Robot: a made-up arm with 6 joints. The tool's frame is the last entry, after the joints.
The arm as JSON. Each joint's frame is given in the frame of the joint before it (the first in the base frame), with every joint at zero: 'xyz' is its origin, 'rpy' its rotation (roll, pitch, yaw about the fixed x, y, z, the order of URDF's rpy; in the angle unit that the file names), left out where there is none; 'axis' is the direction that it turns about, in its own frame. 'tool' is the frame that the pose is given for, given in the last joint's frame.
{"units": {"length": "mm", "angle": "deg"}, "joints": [
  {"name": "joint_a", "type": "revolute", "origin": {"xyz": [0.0, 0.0, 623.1], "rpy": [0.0, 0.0, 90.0]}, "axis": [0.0, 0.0, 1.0]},
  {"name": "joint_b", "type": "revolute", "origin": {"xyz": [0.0, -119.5, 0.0], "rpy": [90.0, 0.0, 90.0]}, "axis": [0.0, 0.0, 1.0]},
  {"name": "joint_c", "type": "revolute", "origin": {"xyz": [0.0, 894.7, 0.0], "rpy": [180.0, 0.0, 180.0]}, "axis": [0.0, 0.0, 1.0]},
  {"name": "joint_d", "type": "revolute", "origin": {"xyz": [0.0, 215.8, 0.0], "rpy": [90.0, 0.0, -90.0]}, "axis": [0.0, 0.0, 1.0]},
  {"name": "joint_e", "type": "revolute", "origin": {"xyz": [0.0, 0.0, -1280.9], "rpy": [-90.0, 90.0, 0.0]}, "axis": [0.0, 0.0, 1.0]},
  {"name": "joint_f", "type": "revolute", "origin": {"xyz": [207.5, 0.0, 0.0], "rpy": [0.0, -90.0, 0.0]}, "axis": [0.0, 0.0, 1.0]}
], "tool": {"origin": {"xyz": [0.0, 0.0, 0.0], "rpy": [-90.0, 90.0, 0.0]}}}
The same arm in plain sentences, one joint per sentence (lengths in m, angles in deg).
The arm has six revolute joints in a row. What follows holds with every joint at zero, and every direction is one of the base frame's. The first joint is mounted 0.6231 m along +z from the base frame's origin and turns about +z. The second joint is mounted 0.1195 m along +x from the first joint and turns about +y. The third joint is mounted 0.8947 m along +z from the second joint and turns about -y. The fourth joint is mounted 0.2158 m along +z from the third joint and turns about -x. The fifth joint is mounted 1.2809 m along +x from the fourth joint and turns about -y. The sixth joint is mounted 0.2075 m along +x from the fifth joint and turns about -x. The tool frame, which is the frame that the pose is given for, is mounted at the same point as the sixth joint; its axes are parallel to the base frame's.
